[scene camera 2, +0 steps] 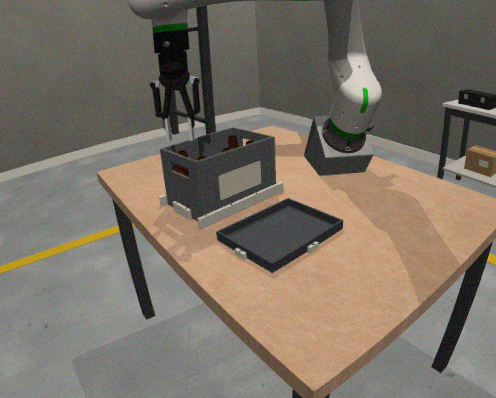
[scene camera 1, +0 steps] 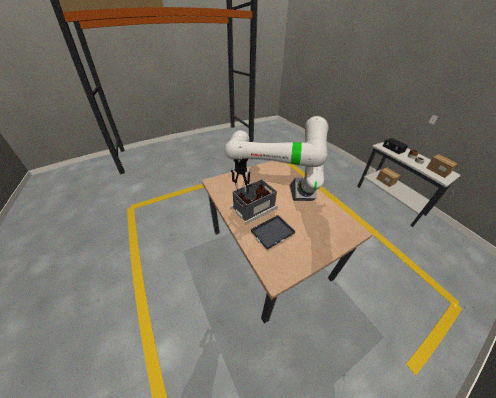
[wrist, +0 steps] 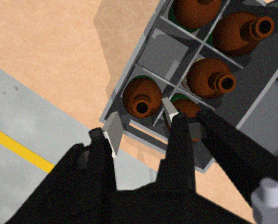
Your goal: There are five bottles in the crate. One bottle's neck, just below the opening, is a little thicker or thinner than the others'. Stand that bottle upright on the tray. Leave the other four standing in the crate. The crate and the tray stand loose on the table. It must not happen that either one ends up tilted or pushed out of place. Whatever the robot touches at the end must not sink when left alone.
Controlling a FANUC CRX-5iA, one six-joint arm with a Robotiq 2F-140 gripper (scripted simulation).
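Observation:
Scene camera 2 shows the gripper [scene camera 2: 180,140] together with a dark grey crate [scene camera 2: 214,182] and a dark tray [scene camera 2: 272,232]. The crate [scene camera 1: 252,209] and the tray [scene camera 1: 269,232] are visible in another view too. In the wrist view the gripper [wrist: 142,115] appears with the dark grey crate [wrist: 171,50], and there is a bottle [wrist: 234,35] as well as a bottle [wrist: 142,98].

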